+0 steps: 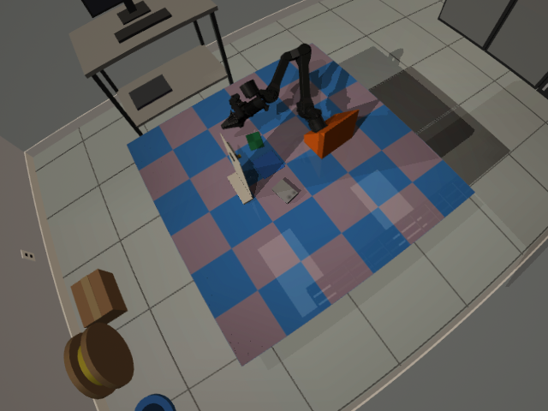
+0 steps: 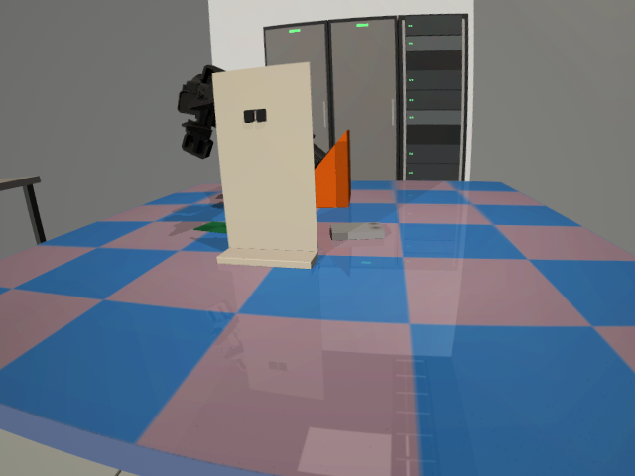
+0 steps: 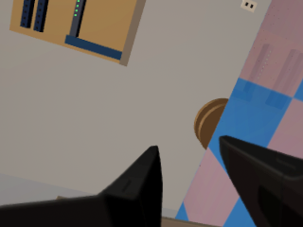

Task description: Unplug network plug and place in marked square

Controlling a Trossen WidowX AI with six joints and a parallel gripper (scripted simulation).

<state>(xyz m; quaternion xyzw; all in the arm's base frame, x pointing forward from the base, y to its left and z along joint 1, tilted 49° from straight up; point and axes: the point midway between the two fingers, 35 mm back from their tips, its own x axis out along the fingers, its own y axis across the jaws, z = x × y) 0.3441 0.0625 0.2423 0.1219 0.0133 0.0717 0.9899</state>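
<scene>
Right now my gripper tip is 160 mm to the right of the network plug and 10 mm above it. Round my gripper tip: flat grey slab: 290 mm to the left, 250 mm below, 140 mm behind; upright panel: 160 mm to the left, 110 mm below, 20 mm ahead; green square: 260 mm below, 140 mm behind, 50 mm to the right.
</scene>
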